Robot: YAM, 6 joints.
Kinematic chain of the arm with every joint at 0, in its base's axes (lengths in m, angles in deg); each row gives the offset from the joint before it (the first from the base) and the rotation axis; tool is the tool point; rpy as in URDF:
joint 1: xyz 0 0 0.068 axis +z
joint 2: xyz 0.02 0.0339 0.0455 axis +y
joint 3: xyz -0.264 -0.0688 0 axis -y
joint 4: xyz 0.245 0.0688 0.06 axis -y
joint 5: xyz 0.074 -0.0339 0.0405 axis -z
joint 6: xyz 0.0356 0 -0.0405 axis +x
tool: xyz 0 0 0 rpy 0 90 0
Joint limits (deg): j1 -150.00..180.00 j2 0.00..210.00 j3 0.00..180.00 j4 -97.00..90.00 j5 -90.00..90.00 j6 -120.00..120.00
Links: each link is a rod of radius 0.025 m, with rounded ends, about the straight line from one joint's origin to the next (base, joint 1, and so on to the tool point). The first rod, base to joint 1, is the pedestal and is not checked.
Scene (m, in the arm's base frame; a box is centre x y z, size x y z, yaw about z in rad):
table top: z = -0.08
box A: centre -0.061 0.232 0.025 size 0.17 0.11 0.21 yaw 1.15
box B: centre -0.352 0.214 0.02 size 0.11 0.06 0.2 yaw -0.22
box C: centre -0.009 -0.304 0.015 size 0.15 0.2 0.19 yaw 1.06
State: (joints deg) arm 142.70 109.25 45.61 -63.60 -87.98 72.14
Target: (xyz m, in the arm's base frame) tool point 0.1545 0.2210 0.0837
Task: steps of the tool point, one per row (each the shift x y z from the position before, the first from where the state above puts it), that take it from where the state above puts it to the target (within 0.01 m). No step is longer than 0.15 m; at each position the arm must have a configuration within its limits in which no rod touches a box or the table.
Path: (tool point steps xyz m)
1: -0.0043 0.0654 0.0705
2: 0.0285 0.0457 0.0864
3: 0.0501 0.0106 0.0911
4: 0.0536 -0.0318 0.0840
5: 0.0371 -0.0702 0.0657
6: 0.0446 0.1118 -0.0847
7: 0.0664 0.0523 -0.1145
8: 0.0567 -0.0114 -0.1209
9: 0.0216 -0.0589 -0.1038

